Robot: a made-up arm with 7 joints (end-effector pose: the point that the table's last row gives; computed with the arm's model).
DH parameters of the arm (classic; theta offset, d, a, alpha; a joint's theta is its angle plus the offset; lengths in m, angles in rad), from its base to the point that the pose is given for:
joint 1: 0 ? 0 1.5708
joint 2: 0 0.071 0 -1.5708
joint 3: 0 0.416 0.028 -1.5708
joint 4: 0 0.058 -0.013 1.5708
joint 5: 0 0.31 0 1.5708
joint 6: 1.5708 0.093 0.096 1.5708
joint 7: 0 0.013 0 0
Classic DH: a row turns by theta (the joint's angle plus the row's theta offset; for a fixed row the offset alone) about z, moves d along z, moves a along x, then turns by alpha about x.
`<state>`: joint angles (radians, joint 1 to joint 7).
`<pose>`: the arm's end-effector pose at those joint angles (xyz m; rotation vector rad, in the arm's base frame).
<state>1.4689 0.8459 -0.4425 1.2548 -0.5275 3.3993 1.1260</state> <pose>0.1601 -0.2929 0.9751 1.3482 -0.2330 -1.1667</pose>
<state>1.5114 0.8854 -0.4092 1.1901 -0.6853 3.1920 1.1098</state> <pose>0.1378 -0.3362 0.9838 1.2240 -0.2820 -1.2709</pose>
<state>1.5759 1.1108 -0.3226 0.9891 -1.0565 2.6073 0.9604</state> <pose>0.0617 -0.5055 0.9252 0.9929 -0.0615 -1.8109</pose>
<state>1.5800 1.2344 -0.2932 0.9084 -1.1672 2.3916 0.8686</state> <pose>0.0318 -0.5774 0.8641 0.9095 0.1820 -2.0446</pose>
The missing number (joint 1, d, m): 0.487
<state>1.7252 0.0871 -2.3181 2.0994 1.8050 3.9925 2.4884</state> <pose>0.3191 -0.0048 0.7256 1.7280 -0.1325 -2.1746</pose>
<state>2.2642 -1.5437 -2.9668 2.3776 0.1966 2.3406 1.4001</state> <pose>-0.1244 0.2553 0.7533 -0.0812 0.0721 -2.4818</pose>
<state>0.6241 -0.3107 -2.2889 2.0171 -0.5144 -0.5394 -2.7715</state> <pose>0.0280 -0.3759 0.8181 -1.8816 -0.9041 0.1426</pose>
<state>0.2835 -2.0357 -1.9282 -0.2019 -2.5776 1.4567 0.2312</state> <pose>0.5940 0.0532 -0.0111 -1.4773 1.4431 -0.2122</pose>
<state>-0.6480 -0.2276 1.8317 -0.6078 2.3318 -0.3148 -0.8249</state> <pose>-0.1132 -0.2685 1.2470 1.5600 -1.5786 -0.9226</pose>
